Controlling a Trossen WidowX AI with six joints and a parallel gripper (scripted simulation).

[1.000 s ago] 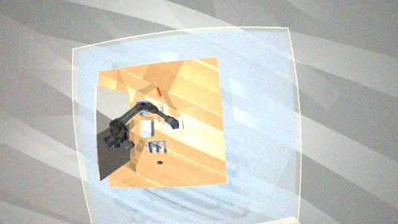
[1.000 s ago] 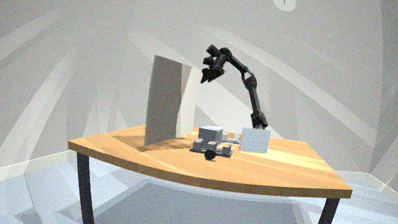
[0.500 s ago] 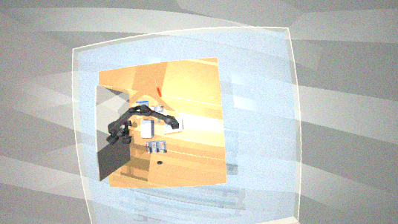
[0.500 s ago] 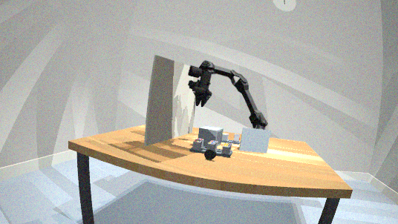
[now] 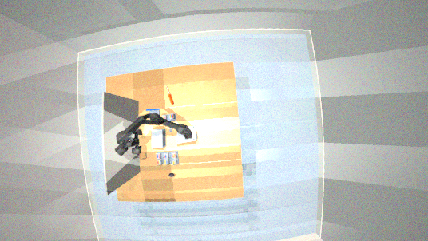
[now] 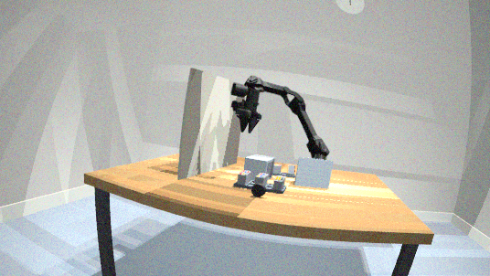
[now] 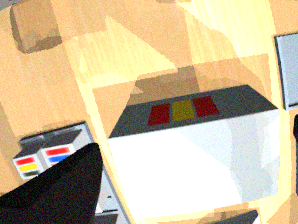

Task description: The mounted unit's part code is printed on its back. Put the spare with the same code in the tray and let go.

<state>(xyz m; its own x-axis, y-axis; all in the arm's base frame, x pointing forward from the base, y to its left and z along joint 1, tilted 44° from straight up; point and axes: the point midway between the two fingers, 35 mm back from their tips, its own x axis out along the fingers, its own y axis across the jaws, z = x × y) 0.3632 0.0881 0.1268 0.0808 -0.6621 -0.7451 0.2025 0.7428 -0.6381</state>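
The grey spare block lies 200 mm behind my gripper tip, 180 mm to the left of it and 160 mm below it. From my gripper tip the other things lie so: blue-rimmed tray (200 mm below, 190 mm to the right, 50 mm behind); mounted unit (150 mm below, 80 mm behind, 20 mm to the left); grey panel (150 mm ahead, 20 mm to the right, 20 mm above).
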